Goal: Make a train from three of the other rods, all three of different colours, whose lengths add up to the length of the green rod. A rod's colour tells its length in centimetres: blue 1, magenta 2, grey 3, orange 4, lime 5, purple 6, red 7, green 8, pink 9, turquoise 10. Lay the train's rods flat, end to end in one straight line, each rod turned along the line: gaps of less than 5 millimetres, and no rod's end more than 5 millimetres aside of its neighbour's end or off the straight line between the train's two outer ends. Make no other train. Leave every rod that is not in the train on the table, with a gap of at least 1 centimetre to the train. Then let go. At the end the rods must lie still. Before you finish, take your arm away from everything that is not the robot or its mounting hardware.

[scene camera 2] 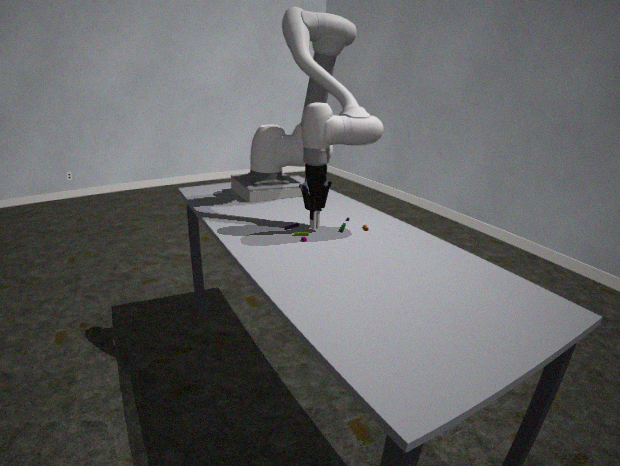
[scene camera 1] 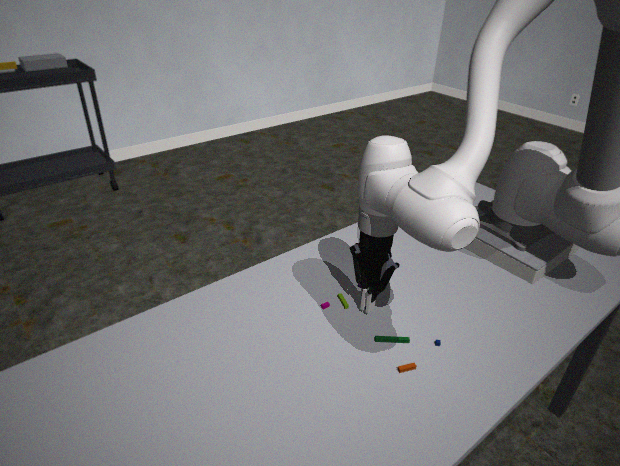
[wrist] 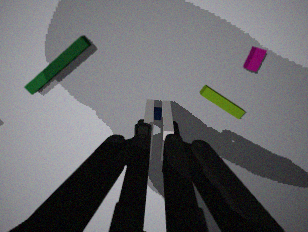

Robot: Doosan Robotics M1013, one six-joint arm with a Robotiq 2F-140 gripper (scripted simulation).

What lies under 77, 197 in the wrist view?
My gripper.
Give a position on a green rod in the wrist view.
81, 44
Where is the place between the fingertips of my gripper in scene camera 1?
367, 308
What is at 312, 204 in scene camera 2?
My gripper.
